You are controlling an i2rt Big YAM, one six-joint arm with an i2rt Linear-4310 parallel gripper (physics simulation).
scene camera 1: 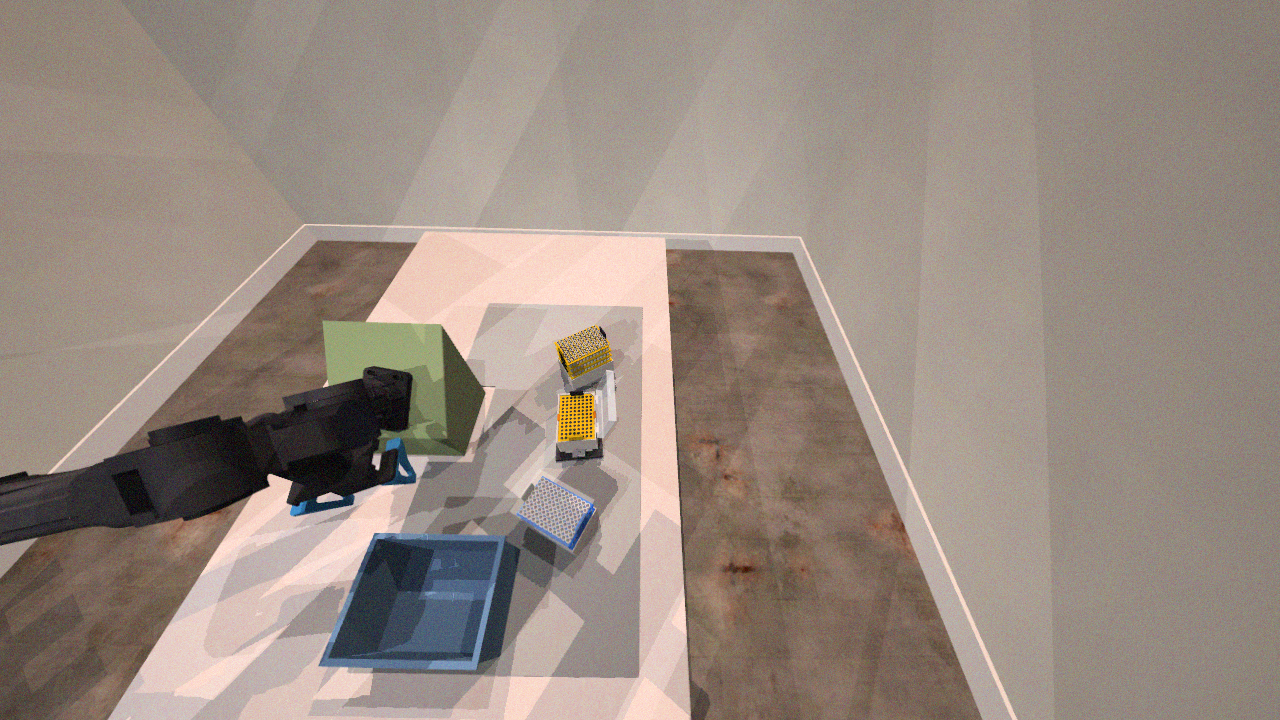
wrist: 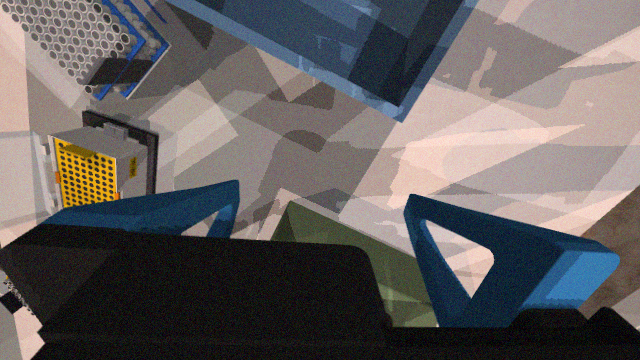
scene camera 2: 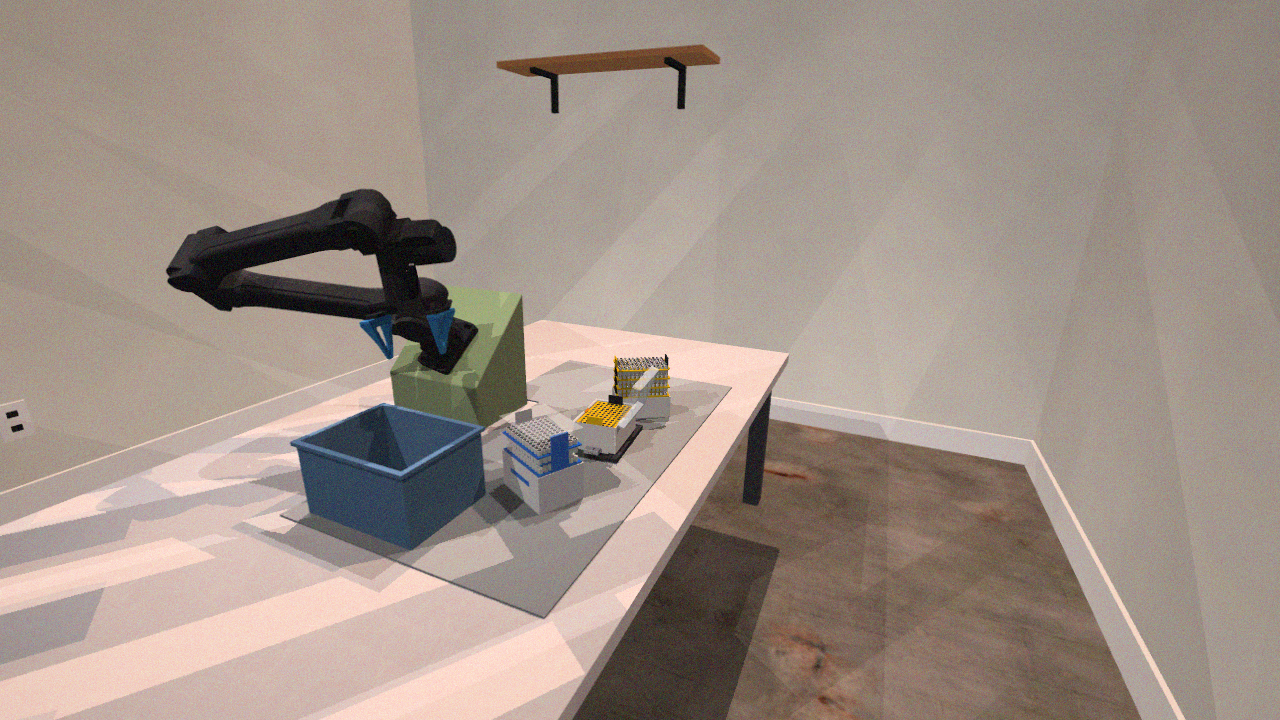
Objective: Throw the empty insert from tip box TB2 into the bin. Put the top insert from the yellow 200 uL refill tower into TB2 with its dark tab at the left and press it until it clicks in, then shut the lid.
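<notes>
The tip box [scene camera 1: 577,445] [scene camera 2: 604,437] [wrist: 131,150] stands mid-mat; its label is unreadable. A yellow insert [scene camera 1: 576,419] [scene camera 2: 602,415] [wrist: 89,177] with dark, empty-looking holes sits in it, a dark tab at its far end. Its lid [scene camera 1: 611,396] [scene camera 2: 645,379] stands open on the right. The yellow refill tower [scene camera 1: 584,351] [scene camera 2: 641,379] stands behind the box, turned at an angle, with tips in its top insert. The blue bin [scene camera 1: 505,600] [scene camera 2: 393,501] stands at the front left. My gripper [scene camera 1: 361,483] [scene camera 2: 409,336] [wrist: 325,197] is open and empty, high above the table, left of the box.
A blue-and-white refill tower [scene camera 1: 555,512] [scene camera 2: 542,456] [wrist: 75,37] stands between the bin and the tip box, turned at an angle. A green sloped block [scene camera 1: 460,394] [scene camera 2: 501,358] [wrist: 345,235] stands at the left behind the gripper. A wooden shelf [scene camera 2: 608,60] hangs on the back wall.
</notes>
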